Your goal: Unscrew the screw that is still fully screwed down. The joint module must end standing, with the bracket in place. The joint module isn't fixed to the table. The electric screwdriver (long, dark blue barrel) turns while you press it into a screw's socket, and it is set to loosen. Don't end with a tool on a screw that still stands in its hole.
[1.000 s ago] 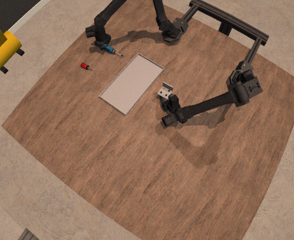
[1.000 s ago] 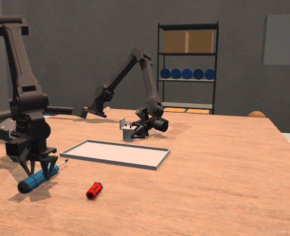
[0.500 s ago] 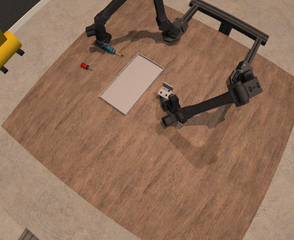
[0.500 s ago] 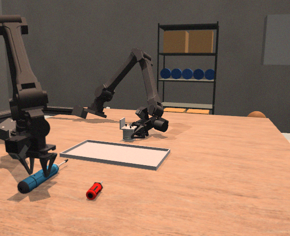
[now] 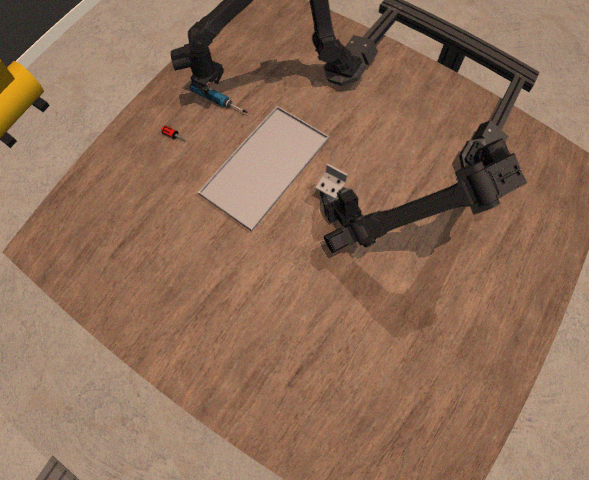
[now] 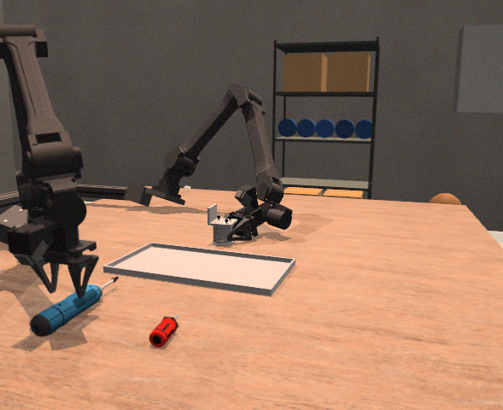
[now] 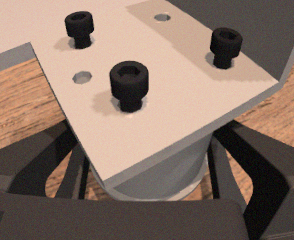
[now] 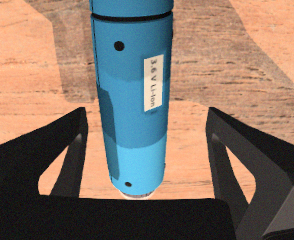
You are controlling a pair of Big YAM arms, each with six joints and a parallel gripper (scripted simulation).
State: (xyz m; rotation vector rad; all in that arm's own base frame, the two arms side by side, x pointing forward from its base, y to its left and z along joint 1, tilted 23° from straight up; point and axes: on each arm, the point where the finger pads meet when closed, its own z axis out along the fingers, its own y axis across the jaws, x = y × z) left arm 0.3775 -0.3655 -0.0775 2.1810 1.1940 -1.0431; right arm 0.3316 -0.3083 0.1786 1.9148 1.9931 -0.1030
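The joint module lies 10 mm above my left hand. From my left hand the other things lie so: shallow grey tray 220 mm to the right, 60 mm ahead, 20 mm below; pale l-shaped bracket 50 mm above; red manual screwdriver 550 mm to the right, 180 mm ahead, 10 mm below.
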